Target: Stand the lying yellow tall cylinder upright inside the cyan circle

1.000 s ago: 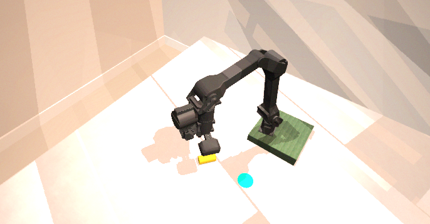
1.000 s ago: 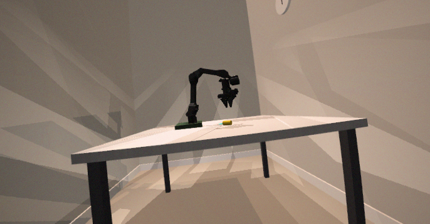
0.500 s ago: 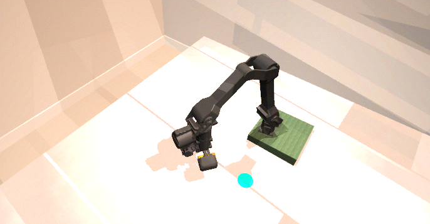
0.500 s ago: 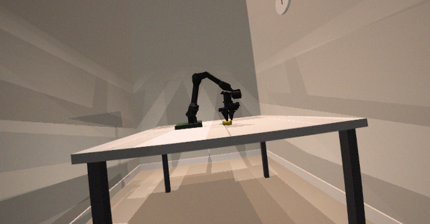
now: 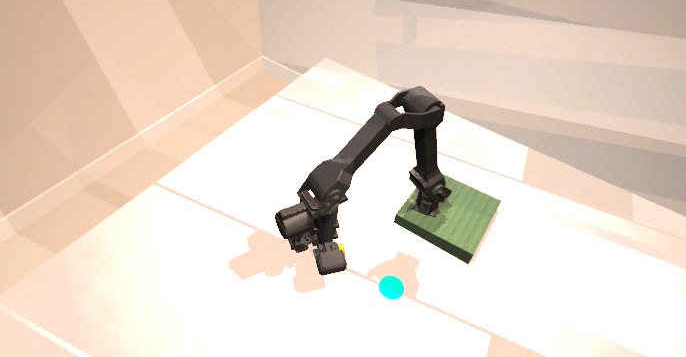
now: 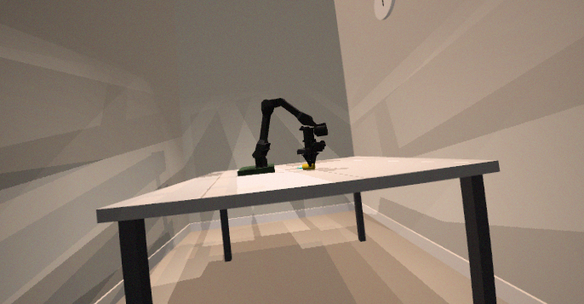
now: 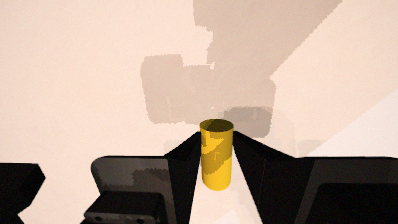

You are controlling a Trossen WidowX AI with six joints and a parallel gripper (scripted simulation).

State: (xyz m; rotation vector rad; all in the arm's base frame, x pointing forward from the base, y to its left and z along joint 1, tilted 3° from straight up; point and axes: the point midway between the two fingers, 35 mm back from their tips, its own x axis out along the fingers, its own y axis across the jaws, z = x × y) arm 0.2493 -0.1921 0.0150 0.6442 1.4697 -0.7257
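Now: gripper tip 180 mm to the right of the cyan circle and 20 mm above it. Round my gripper tip: yellow cylinder: 10 mm behind, 20 mm to the left.
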